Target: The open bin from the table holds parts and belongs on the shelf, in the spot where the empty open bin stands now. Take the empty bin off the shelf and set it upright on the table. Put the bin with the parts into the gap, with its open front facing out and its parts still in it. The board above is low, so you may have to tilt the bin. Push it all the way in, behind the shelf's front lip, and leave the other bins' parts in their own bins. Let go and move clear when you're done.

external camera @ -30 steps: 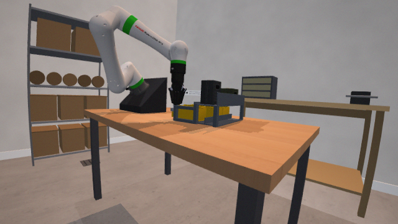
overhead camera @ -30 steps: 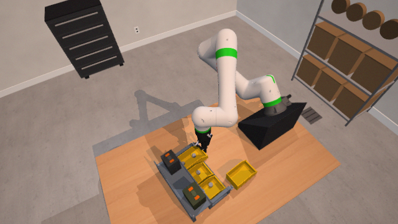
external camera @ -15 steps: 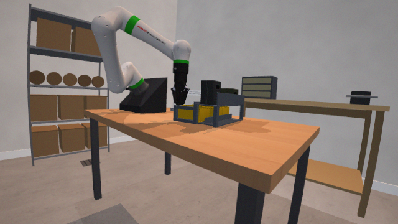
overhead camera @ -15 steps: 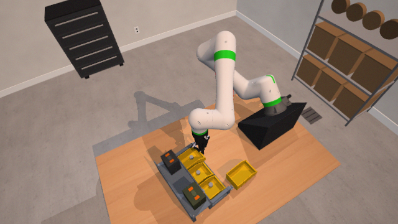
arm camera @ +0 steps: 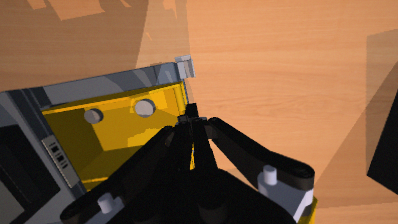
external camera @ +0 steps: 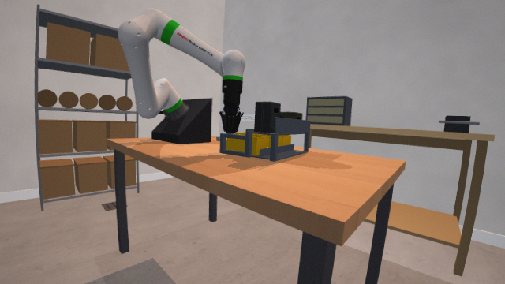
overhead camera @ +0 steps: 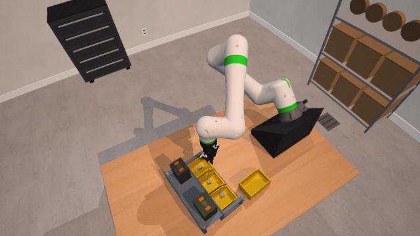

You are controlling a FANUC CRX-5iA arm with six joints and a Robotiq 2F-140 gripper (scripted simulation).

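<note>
My gripper is now 70 mm short of the grey round part, 30 mm above it and 20 mm to the left of it. Also, from my hand: grey shelf (130 mm ahead, 120 mm to the left, 20 mm above).
</note>
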